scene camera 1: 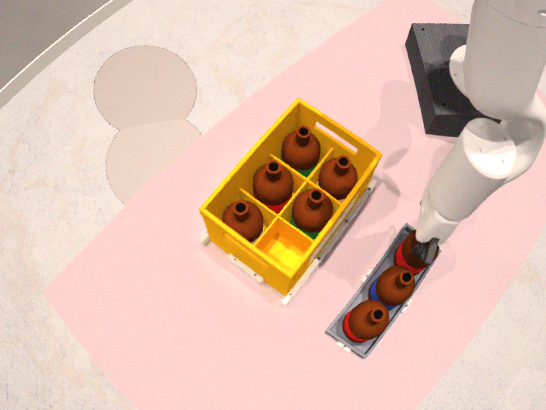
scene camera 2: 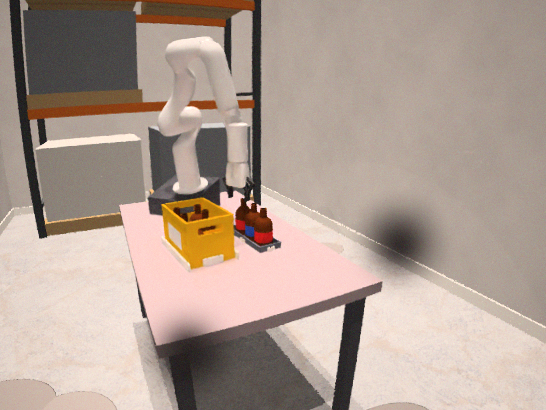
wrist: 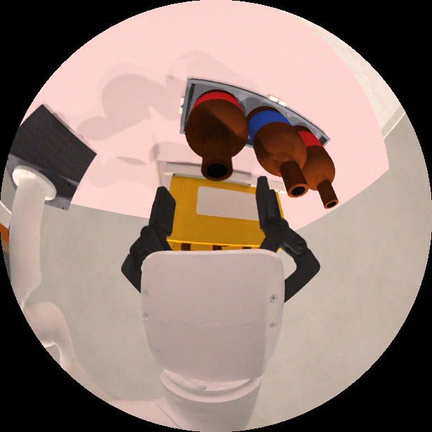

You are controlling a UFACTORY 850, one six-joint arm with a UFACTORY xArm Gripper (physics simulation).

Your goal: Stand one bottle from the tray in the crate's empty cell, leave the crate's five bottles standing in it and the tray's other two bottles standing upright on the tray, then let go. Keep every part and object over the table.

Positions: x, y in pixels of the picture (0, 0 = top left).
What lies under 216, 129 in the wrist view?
A red-label bottle.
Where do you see a blue-banded bottle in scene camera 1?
395, 285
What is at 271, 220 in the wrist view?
The gripper.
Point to a red-label bottle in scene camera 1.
272, 183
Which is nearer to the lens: the blue-banded bottle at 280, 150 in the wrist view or the red-label bottle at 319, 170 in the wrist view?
The blue-banded bottle.
